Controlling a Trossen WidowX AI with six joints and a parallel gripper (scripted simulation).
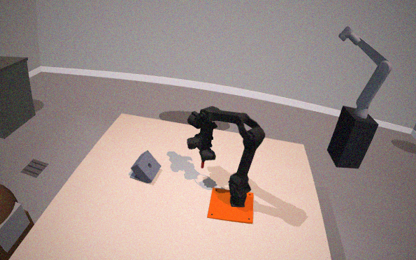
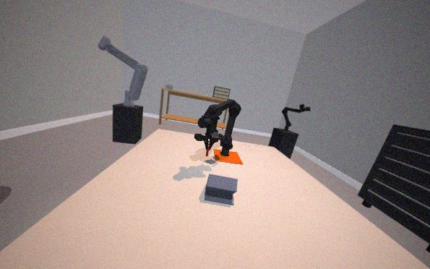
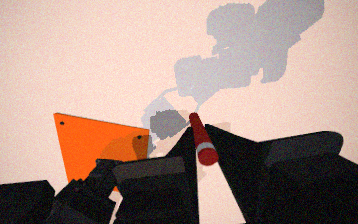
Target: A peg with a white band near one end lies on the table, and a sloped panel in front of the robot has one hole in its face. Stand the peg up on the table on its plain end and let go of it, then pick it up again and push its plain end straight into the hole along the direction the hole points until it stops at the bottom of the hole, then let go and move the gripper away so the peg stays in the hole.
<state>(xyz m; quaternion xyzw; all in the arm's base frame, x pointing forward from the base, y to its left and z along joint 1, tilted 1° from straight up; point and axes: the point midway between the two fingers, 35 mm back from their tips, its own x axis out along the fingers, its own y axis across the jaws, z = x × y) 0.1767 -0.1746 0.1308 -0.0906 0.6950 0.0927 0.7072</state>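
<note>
My gripper tip is now 270 mm short of the grey sloped panel, 60 mm above it and 40 mm to the right of it. From my gripper tip the other things lie so: red peg (20 mm above).
</note>
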